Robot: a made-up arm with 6 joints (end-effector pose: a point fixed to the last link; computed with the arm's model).
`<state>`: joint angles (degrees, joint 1 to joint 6).
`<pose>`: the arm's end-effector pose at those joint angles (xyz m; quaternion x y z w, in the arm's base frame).
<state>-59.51 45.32 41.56 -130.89 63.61 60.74</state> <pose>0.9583 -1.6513 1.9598 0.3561 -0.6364 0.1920 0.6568</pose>
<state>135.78 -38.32 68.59 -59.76 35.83 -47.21</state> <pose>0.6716 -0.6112 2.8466 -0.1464 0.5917 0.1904 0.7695</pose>
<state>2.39 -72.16 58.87 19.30 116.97 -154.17</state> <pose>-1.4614 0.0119 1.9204 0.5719 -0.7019 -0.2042 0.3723</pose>
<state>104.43 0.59 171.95 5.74 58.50 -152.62</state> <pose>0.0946 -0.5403 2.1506 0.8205 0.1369 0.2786 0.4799</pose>
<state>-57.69 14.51 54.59 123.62 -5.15 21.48</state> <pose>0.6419 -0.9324 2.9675 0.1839 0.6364 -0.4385 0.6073</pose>
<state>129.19 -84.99 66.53 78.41 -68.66 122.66</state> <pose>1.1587 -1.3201 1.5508 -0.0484 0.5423 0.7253 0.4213</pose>
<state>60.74 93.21 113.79 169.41 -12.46 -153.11</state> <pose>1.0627 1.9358 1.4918 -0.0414 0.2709 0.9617 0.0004</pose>
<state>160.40 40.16 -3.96 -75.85 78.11 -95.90</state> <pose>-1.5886 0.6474 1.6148 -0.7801 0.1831 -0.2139 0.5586</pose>
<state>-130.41 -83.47 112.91 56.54 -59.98 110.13</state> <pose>1.0852 1.3361 0.9201 -0.0706 -0.2905 -0.8223 0.4842</pose>
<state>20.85 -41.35 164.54 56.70 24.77 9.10</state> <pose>-1.1494 -0.3645 1.4758 -0.4893 -0.6801 -0.0965 0.5374</pose>
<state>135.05 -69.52 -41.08 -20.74 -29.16 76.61</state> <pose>0.0683 -0.0664 2.1165 0.5579 -0.3461 -0.6293 0.4159</pose>
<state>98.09 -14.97 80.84 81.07 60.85 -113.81</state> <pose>-0.0929 -0.2664 3.0613 0.5560 0.1166 -0.5449 0.6167</pose>
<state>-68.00 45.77 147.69 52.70 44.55 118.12</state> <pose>0.3504 -0.5794 2.7027 -0.2241 0.0185 -0.8625 0.4533</pose>
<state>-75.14 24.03 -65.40 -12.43 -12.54 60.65</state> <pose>0.2446 -0.8510 1.2887 0.9304 0.1848 0.3164 0.0146</pose>
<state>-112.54 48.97 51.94 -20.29 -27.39 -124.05</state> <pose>-0.7166 -1.8839 2.0937 -0.2600 -0.8671 0.3479 0.2439</pose>
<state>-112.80 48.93 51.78 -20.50 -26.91 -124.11</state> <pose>-0.7255 -1.8804 2.0934 -0.2646 -0.8652 0.3497 0.2433</pose>
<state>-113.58 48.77 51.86 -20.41 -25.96 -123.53</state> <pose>-0.7503 -1.8672 2.1011 -0.2701 -0.8581 0.3568 0.2518</pose>
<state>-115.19 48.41 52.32 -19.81 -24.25 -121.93</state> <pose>-0.7996 -1.8375 2.1219 -0.2768 -0.8423 0.3717 0.2754</pose>
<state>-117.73 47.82 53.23 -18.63 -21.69 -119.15</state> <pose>-0.8740 -1.7864 2.1576 -0.2841 -0.8149 0.3933 0.3170</pose>
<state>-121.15 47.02 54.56 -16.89 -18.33 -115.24</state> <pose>-0.9682 -1.7113 2.2064 -0.2907 -0.7744 0.4170 0.3768</pose>
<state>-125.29 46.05 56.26 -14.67 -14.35 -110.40</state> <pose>-1.0724 -1.6120 2.2655 -0.2951 -0.7199 0.4363 0.4519</pose>
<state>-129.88 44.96 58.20 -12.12 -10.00 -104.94</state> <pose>-1.1746 -1.4922 2.3303 -0.2955 -0.6532 0.4452 0.5365</pose>
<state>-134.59 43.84 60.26 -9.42 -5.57 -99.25</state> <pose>-1.2640 -1.3609 2.3957 -0.2910 -0.5782 0.4402 0.6223</pose>
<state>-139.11 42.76 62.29 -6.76 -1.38 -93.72</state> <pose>-1.3345 -1.2287 2.4568 -0.2817 -0.5011 0.4217 0.7012</pose>
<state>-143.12 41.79 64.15 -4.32 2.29 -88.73</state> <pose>-1.3838 -1.1075 2.5101 -0.2692 -0.4289 0.3941 0.7670</pose>
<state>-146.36 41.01 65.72 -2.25 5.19 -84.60</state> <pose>-1.4144 -1.0080 2.5523 -0.2556 -0.3683 0.3638 0.8165</pose>
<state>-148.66 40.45 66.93 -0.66 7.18 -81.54</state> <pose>-1.4304 -0.9365 2.5826 -0.2433 -0.3237 0.3375 0.8498</pose>
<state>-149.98 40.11 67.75 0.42 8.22 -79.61</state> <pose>-1.4364 -0.8948 2.6014 -0.2341 -0.2967 0.3194 0.8690</pose>
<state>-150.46 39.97 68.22 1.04 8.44 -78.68</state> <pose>-1.4366 -0.8788 2.6103 -0.2282 -0.2856 0.3103 0.8775</pose>
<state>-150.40 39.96 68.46 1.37 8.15 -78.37</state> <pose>-1.4336 -0.8794 2.6128 -0.2246 -0.2846 0.3073 0.8799</pose>
